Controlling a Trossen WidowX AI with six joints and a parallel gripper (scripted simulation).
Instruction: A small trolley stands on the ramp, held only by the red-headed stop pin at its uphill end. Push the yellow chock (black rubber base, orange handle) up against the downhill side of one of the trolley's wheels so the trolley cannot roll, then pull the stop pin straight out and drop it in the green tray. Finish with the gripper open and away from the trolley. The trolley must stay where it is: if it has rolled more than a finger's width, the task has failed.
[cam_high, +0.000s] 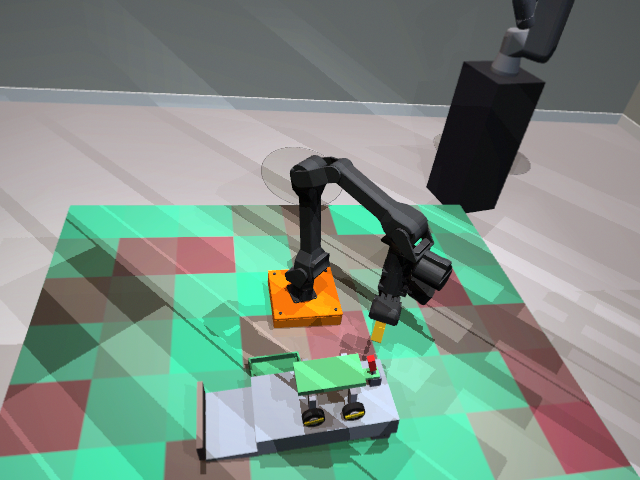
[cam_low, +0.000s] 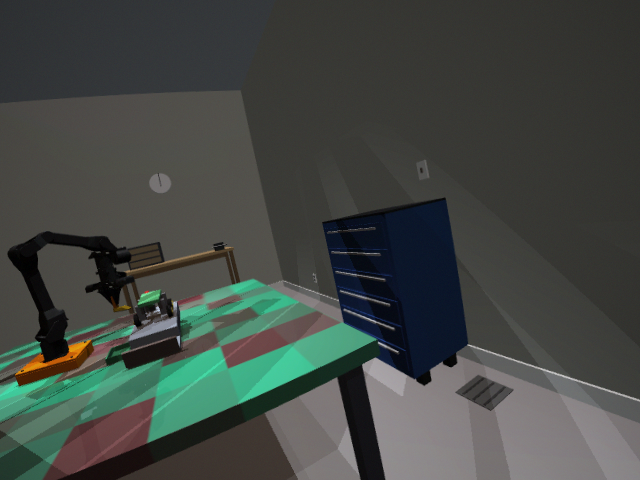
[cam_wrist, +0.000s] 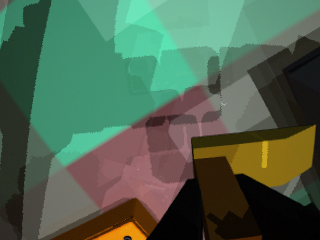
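The yellow chock is 2 cm ahead of my gripper tip, 1 cm to the right of it and 1 cm below it. Also, from my gripper tip: red-headed stop pin: 12 cm ahead, 8 cm to the right, 1 cm below; then grey ramp: 12 cm ahead, 19 cm to the right, 9 cm below; then trolley: 12 cm ahead, 18 cm to the right, 3 cm below.
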